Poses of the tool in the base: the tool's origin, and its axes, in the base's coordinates. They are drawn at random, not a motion.
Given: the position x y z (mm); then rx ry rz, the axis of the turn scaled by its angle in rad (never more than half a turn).
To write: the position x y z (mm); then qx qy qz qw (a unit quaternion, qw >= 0). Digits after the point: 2 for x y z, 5 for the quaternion.
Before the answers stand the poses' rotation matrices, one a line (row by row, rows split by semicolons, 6 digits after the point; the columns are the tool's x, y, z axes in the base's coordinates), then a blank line. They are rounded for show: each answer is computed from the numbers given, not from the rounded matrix.
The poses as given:
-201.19, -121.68, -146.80, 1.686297, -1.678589, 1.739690
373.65, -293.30, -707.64, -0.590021, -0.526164, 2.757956
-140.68, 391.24, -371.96, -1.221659, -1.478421, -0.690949
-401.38, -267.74, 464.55, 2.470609, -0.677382, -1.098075
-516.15, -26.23, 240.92, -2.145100, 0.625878, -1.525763
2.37, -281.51, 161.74, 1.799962, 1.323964, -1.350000
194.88, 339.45, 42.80, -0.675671, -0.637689, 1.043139
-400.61, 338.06, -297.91, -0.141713, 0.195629, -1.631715
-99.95, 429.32, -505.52, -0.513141, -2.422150, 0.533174
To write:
-0.332749 -0.759348 0.559167; -0.531672 -0.338664 -0.776293; 0.778847 -0.555605 -0.291034
-0.880058 -0.184746 -0.437455; 0.332824 -0.897057 -0.290719; -0.338712 -0.401445 0.850950
0.070205 0.933122 -0.352639; 0.328041 0.312253 0.891564; 0.942051 -0.178273 -0.284181
0.584761 -0.280753 -0.761073; -0.554179 -0.823401 -0.122052; -0.592401 0.493142 -0.637081
0.291761 -0.111566 0.949963; -0.587681 -0.804508 0.086010; 0.754657 -0.583369 -0.300289
0.023006 0.913056 -0.407184; 0.389328 -0.383321 -0.837549; -0.920812 -0.139259 -0.364297
0.366505 -0.552889 -0.748324; 0.918095 0.345364 0.194486; 0.150915 -0.758312 0.634182
-0.070660 0.975166 0.209900; -0.997147 -0.063450 -0.040897; -0.026564 -0.212191 0.976867
-0.745540 0.232294 -0.624667; 0.473122 0.844607 -0.250588; 0.469388 -0.482368 -0.739592

-201.19, -121.68, -146.80, 0.56942, -0.56682, 0.58745, 0.09689
373.65, -293.30, -707.64, -0.20375, -0.18169, 0.95237, 0.13586
-140.68, 391.24, -371.96, -0.51042, -0.61770, -0.28869, 0.52399
-401.38, -267.74, 464.55, 0.87253, -0.23923, -0.38780, 0.17627
-516.15, -26.23, 240.92, -0.77404, 0.22584, -0.55056, 0.21620
2.37, -281.51, 161.74, 0.66532, 0.48938, -0.49900, 0.26239
194.88, 339.45, 42.80, -0.31103, -0.29355, 0.48019, 0.76584
-400.61, 338.06, -297.91, -0.06309, 0.08710, -0.72646, 0.67874
-99.95, 429.32, -505.52, -0.19329, -0.91238, 0.20084, 0.29978

